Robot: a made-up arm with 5 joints.
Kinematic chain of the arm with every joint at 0, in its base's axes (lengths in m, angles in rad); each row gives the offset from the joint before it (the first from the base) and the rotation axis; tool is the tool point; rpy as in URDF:
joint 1: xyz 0 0 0.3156 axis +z
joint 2: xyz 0 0 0 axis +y
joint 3: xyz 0.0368 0 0.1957 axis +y
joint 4: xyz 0.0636 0 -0.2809 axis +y
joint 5: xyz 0.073 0 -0.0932 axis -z
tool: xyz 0 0 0 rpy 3.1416 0 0
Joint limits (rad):
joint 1: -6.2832..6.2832
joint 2: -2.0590..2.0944
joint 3: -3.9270..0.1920
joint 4: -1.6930..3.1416
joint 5: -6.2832..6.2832
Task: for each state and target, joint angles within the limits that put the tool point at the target. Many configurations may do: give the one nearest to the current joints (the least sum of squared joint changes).
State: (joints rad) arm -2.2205 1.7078 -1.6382 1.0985 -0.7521
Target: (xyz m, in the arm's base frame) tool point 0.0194 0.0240 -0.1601
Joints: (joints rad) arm -2.2506 2.0924 -1.5579 1.0454 -0.7521
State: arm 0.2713 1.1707 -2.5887 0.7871 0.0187
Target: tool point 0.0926 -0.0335 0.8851
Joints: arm -0.3471 0.4149 -3.4115 0.5891 0.0187
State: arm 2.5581 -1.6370 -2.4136 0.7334 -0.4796
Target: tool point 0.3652 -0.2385 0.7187
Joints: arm 2.5631 -1.2686 -2.4097 0.6499 -0.4796
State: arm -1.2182 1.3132 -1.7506 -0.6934 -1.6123
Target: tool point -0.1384 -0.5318 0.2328
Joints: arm -1.8254 1.2339 -2.0110 -0.5001 -1.6123
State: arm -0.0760 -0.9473 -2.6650 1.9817 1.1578
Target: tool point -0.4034 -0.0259 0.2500
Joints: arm 0.0641 -1.8522 -3.2275 2.8879 1.1578
